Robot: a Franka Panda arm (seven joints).
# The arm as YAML. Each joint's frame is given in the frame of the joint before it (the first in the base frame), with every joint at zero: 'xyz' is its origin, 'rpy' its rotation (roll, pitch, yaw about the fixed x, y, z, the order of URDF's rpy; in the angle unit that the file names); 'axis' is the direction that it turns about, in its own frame. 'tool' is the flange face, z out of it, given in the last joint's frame.
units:
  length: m
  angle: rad
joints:
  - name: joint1
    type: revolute
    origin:
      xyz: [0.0, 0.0, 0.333]
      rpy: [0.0, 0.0, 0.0]
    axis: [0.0, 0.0, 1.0]
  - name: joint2
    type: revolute
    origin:
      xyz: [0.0, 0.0, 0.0]
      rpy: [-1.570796, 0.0, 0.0]
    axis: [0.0, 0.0, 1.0]
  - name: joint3
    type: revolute
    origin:
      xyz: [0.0, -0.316, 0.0]
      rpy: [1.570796, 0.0, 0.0]
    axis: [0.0, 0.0, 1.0]
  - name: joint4
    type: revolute
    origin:
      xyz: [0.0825, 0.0, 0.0]
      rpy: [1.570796, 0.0, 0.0]
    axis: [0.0, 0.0, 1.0]
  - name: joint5
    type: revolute
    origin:
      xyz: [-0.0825, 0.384, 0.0]
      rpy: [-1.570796, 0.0, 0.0]
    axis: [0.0, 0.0, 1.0]
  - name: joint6
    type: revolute
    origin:
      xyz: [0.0, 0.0, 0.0]
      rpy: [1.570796, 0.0, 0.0]
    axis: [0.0, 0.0, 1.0]
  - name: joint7
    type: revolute
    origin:
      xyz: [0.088, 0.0, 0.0]
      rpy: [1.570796, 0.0, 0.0]
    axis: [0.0, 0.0, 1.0]
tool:
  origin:
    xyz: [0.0, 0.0, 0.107]
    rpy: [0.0, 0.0, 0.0]
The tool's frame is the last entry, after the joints.
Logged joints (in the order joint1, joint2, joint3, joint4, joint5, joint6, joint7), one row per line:
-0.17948, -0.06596, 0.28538, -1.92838, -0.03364, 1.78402, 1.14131
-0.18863, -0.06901, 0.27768, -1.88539, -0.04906, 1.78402, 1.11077
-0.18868, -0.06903, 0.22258, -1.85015, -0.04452, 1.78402, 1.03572
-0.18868, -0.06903, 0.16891, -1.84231, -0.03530, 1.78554, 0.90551
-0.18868, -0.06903, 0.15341, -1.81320, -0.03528, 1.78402, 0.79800
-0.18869, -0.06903, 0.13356, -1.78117, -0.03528, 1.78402, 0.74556
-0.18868, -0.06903, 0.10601, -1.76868, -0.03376, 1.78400, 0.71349
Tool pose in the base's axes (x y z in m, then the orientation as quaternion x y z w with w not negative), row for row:
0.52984, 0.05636, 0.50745, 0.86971, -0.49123, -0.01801, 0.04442
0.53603, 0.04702, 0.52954, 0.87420, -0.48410, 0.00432, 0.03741
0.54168, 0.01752, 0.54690, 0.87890, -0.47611, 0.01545, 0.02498
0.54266, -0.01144, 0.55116, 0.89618, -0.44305, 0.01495, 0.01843
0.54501, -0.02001, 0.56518, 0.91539, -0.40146, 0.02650, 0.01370
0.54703, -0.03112, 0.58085, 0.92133, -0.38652, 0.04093, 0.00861
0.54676, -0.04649, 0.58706, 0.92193, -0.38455, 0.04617, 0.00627
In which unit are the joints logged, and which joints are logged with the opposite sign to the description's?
The joints are logged in radians. Opposite sign: none.
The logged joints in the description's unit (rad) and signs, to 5 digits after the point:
-0.17948, -0.06596, 0.28538, -1.92838, -0.03364, 1.78402, 1.14131
-0.18863, -0.06901, 0.27768, -1.88539, -0.04906, 1.78402, 1.11077
-0.18868, -0.06903, 0.22258, -1.85015, -0.04452, 1.78402, 1.03572
-0.18868, -0.06903, 0.16891, -1.84231, -0.03530, 1.78554, 0.90551
-0.18868, -0.06903, 0.15341, -1.81320, -0.03528, 1.78402, 0.79800
-0.18869, -0.06903, 0.13356, -1.78117, -0.03528, 1.78402, 0.74556
-0.18868, -0.06903, 0.10601, -1.76868, -0.03376, 1.78400, 0.71349

